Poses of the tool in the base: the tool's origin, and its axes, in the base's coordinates. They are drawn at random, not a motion.
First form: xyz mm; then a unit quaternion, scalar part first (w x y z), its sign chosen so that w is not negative.
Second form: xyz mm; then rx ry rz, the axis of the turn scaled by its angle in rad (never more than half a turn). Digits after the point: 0 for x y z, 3 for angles.
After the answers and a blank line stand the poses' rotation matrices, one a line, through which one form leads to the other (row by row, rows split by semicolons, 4 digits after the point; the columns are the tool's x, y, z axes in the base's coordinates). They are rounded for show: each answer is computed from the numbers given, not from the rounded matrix.
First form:
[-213, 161, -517, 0.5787, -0.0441, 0.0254, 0.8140]
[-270, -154, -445, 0.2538, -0.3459, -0.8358, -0.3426]
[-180, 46, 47, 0.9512, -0.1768, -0.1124, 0.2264]
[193, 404, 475, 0.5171, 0.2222, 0.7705, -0.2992]
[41, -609, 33, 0.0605, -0.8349, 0.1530, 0.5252]
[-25, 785, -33, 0.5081, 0.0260, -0.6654, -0.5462]
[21, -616, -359, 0.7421, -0.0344, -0.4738, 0.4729]
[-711, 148, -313, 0.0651, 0.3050, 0.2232, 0.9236]
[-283, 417, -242, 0.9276, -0.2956, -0.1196, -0.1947]
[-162, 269, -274, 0.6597, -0.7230, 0.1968, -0.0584]
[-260, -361, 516, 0.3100, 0.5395, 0.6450, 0.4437]
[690, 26, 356, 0.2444, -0.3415, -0.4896, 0.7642]
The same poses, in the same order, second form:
[-213, 161, -517, -0.103, 0.059, 1.904]
[-270, -154, -445, -0.940, -2.271, -0.931]
[-180, 46, 47, -0.359, -0.229, 0.460]
[193, 404, 475, 0.533, 1.850, -0.718]
[41, -609, 33, -2.527, 0.463, 1.589]
[-25, 785, -33, 0.063, -1.604, -1.316]
[21, -616, -359, -0.075, -1.039, 1.037]
[-711, 148, -313, 0.920, 0.674, 2.787]
[-283, 417, -242, -0.606, -0.245, -0.399]
[-162, 269, -274, -1.636, 0.445, -0.132]
[-260, -361, 516, 1.425, 1.704, 1.172]
[690, 26, 356, -0.932, -1.337, 2.087]

-0.3264 -0.9443 -0.0424; 0.9398 -0.3290 0.0924; -0.1012 -0.0097 0.9948
-0.6319 0.7521 -0.1872; 0.4043 0.5260 0.7483; 0.6613 0.3971 -0.6364
0.8722 -0.3910 -0.2939; 0.4705 0.8350 0.2855; 0.1338 -0.3873 0.9122
-0.3664 0.6519 0.6639; 0.0330 0.7222 -0.6909; -0.9299 -0.2313 -0.2861
0.4015 -0.3190 -0.8585; -0.1919 -0.9459 0.2617; -0.8955 0.0597 -0.4410
-0.4823 0.5205 -0.7046; -0.5897 0.4019 0.7005; 0.6478 0.7534 0.1131
0.1038 -0.6693 -0.7357; 0.7345 0.5504 -0.3971; 0.6707 -0.4992 0.5487
-0.8055 0.0159 0.5924; 0.2564 -0.8919 0.3725; 0.5343 0.4520 0.7143
0.8956 0.4319 -0.1068; -0.2905 0.7494 0.5949; 0.3370 -0.5018 0.7966
0.9157 -0.2075 0.3441; -0.3616 -0.0522 0.9309; -0.1752 -0.9768 -0.1228
-0.2257 0.4208 0.8786; 0.9710 0.0242 0.2379; 0.0788 0.9068 -0.4141
-0.6473 -0.0391 -0.7612; 0.7079 -0.4012 -0.5813; -0.2826 -0.9152 0.2874

